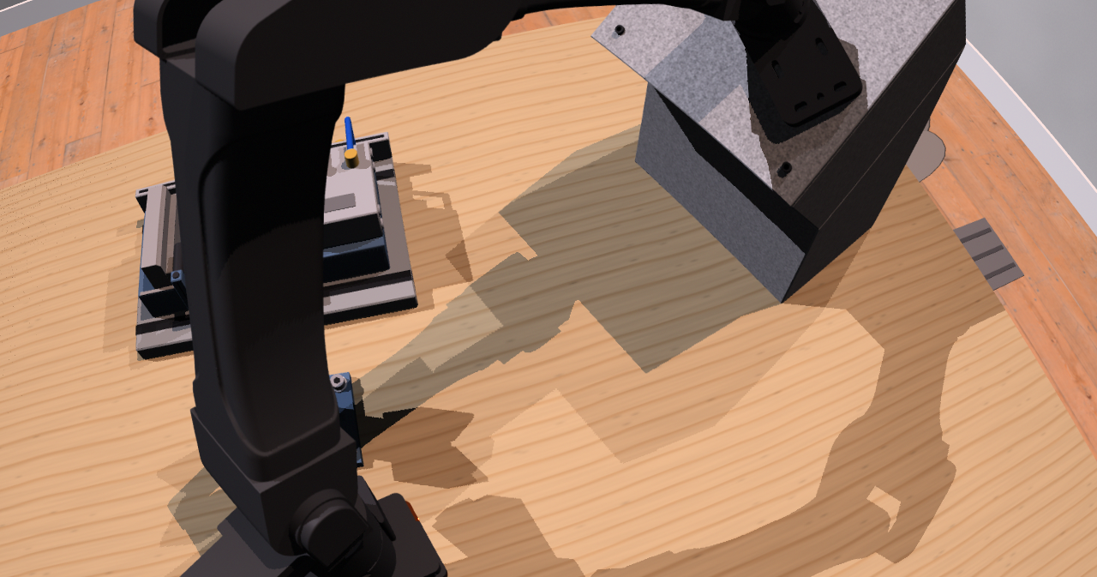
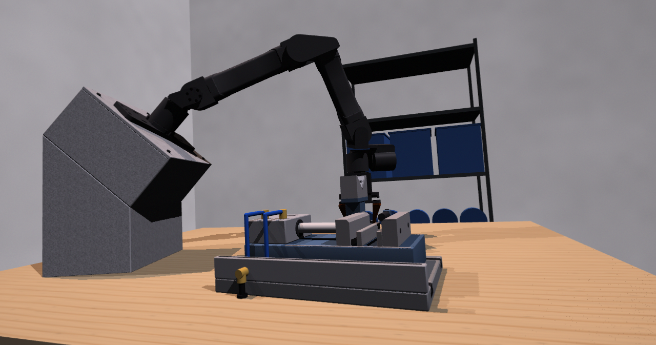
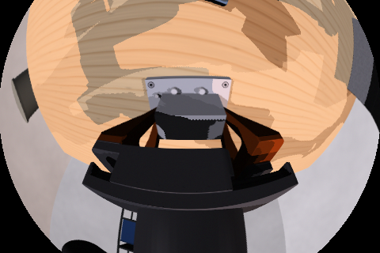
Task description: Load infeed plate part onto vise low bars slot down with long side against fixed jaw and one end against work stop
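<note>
The grey part is 10 mm to the left of my hand. Round my hand: infeed plate 10 mm to the left, 20 mm below; work stop rod 180 mm ahead, 290 mm to the right, 60 mm above; vise 110 mm ahead, 340 mm to the right, 10 mm above.
</note>
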